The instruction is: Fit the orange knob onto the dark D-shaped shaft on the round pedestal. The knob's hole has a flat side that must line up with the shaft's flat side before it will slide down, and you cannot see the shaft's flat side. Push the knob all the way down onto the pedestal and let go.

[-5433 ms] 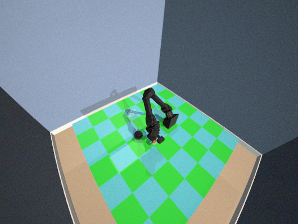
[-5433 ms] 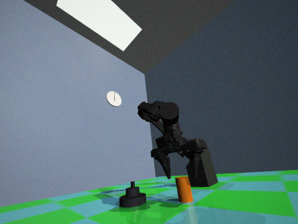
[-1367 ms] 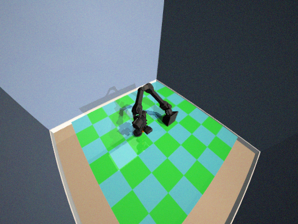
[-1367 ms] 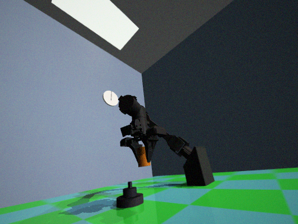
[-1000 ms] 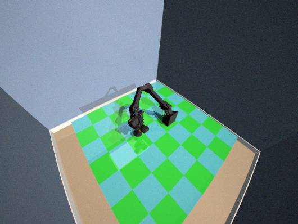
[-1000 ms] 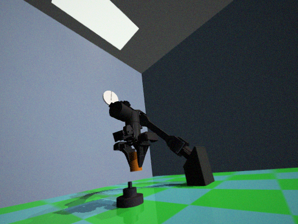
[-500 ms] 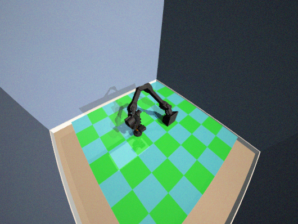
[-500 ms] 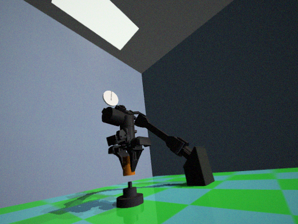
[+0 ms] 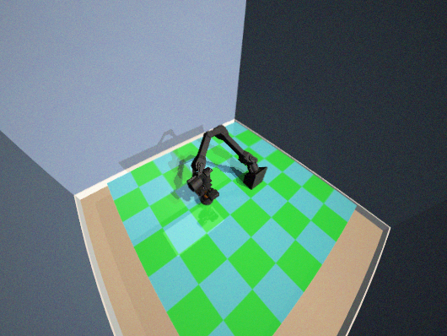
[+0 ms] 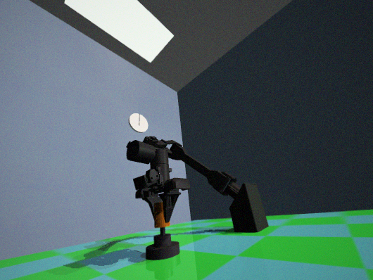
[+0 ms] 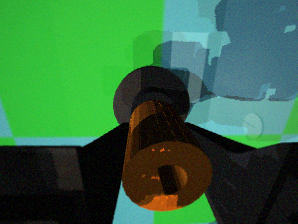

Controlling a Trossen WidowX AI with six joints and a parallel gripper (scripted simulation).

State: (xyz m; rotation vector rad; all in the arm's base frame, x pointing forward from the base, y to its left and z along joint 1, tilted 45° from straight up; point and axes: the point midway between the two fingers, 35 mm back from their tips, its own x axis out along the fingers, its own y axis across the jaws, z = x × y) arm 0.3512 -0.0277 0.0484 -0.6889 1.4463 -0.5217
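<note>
My gripper tip is now 20 mm below the orange knob. Round my gripper tip: pedestal (40 mm below).
</note>
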